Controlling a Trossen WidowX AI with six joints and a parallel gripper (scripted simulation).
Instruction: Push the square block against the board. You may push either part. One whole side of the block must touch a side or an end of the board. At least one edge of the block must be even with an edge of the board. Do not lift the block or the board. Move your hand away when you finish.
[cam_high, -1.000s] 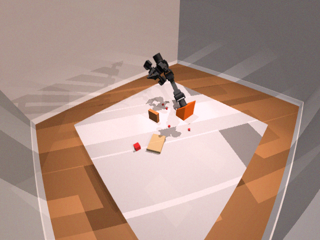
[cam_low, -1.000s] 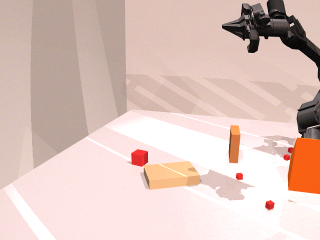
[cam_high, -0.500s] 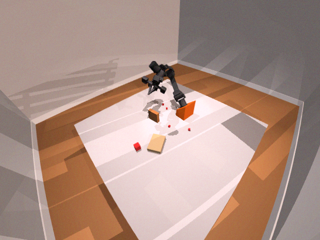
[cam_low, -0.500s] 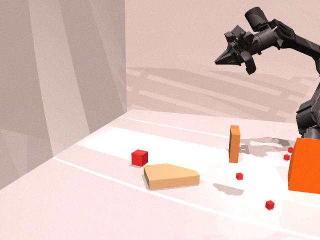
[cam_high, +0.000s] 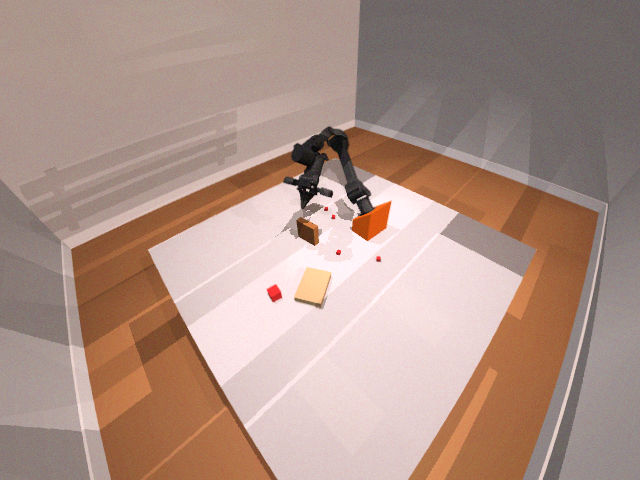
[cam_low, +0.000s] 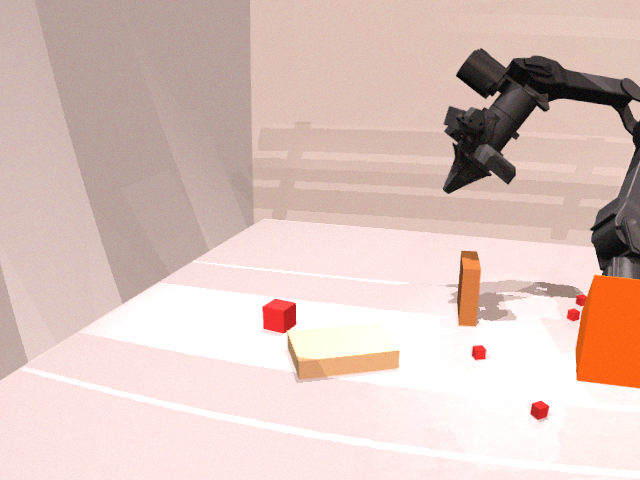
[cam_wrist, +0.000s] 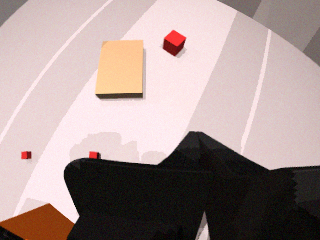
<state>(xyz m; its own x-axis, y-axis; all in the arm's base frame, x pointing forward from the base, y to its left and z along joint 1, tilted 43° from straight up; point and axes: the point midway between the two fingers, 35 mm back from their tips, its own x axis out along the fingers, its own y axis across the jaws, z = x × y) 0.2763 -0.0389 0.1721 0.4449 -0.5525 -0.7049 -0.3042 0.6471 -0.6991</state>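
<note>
Now: gripper tip 5 cm past the brown square block, 3 cm to the left of it and 17 cm above it. Round my gripper tip: tan board (14 cm ahead, 16 cm to the left, 21 cm below); red cube (26 cm ahead, 7 cm to the left, 20 cm below).
</note>
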